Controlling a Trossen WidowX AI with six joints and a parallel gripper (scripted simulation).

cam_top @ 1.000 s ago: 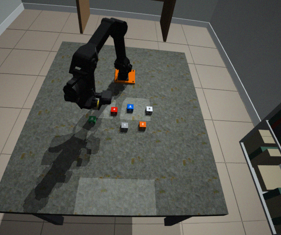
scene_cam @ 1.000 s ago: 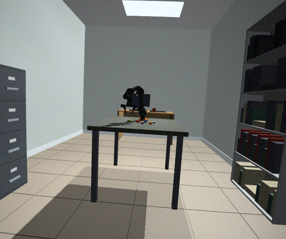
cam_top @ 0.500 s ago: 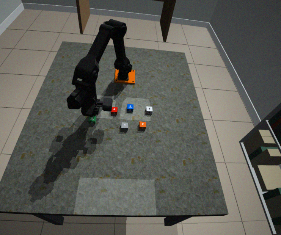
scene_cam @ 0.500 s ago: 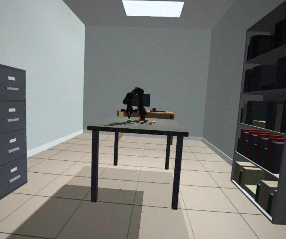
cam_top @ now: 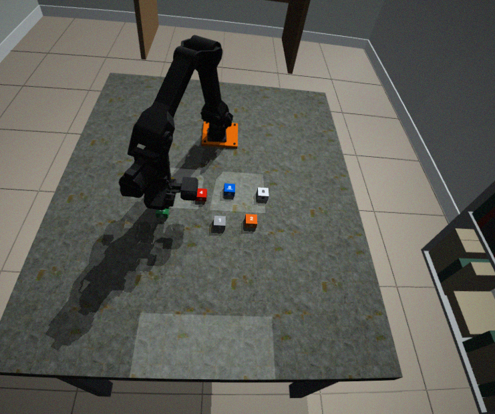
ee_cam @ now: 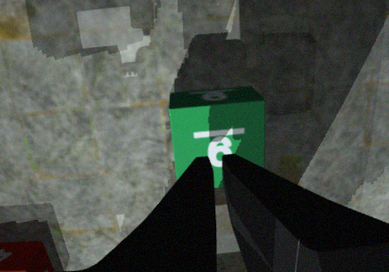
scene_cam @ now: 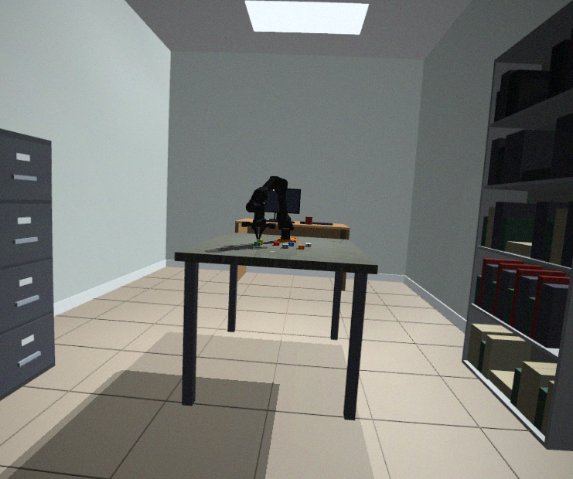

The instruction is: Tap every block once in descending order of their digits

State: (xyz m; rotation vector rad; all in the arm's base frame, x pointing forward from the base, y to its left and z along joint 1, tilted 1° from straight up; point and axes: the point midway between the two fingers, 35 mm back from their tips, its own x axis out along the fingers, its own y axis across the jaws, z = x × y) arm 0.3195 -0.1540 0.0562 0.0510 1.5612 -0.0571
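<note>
Right now my gripper tip is 2 cm above the green block. Also, from my gripper tip: yellow block (10 cm behind, 2 cm below); grey block (4 cm ahead, 15 cm to the left, 2 cm below); red block (6 cm behind, 10 cm to the left, 2 cm below).
</note>
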